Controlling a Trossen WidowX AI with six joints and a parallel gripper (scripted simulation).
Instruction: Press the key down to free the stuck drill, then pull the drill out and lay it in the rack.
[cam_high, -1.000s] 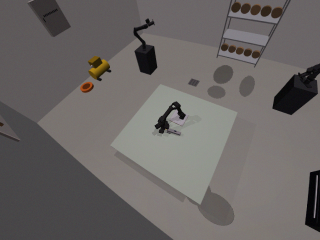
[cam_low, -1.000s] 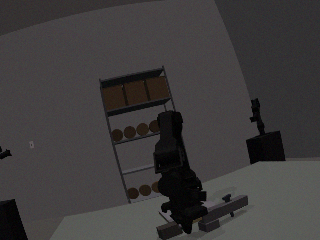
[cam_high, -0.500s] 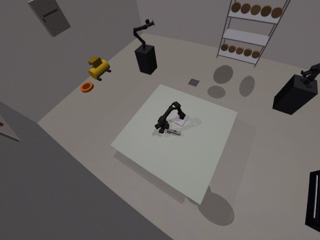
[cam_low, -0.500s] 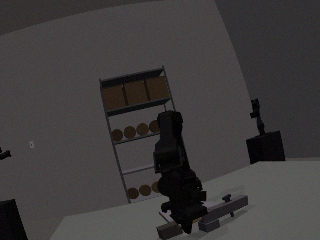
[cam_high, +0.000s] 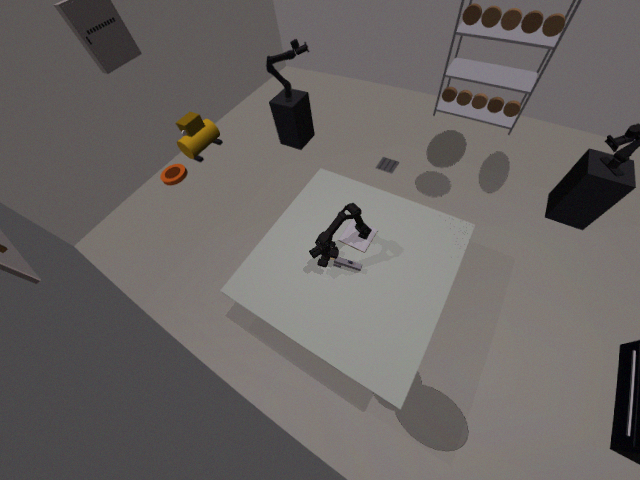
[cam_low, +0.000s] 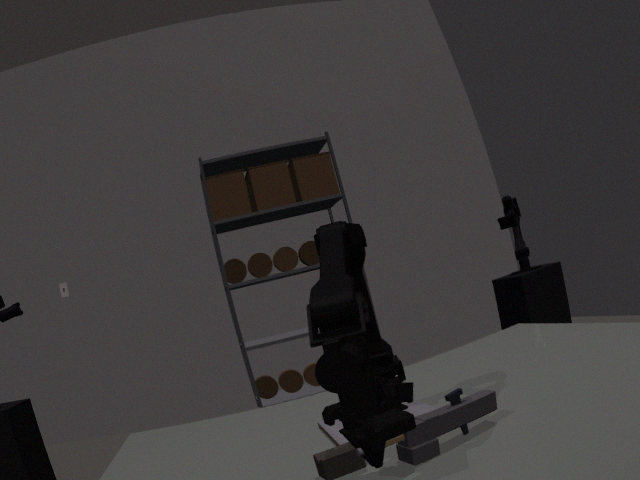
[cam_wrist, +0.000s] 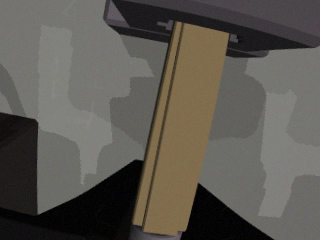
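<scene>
The drill lies 10 mm behind my gripper tip, 40 mm to the left of it and 30 mm above it. The rest, counted from my gripper tip: dark grey rack 70 mm behind, 40 mm to the right; dark t-shaped piece 30 mm behind, 160 mm to the left, 30 mm above; grey housing block 20 mm behind, 140 mm to the left, 20 mm above.
</scene>
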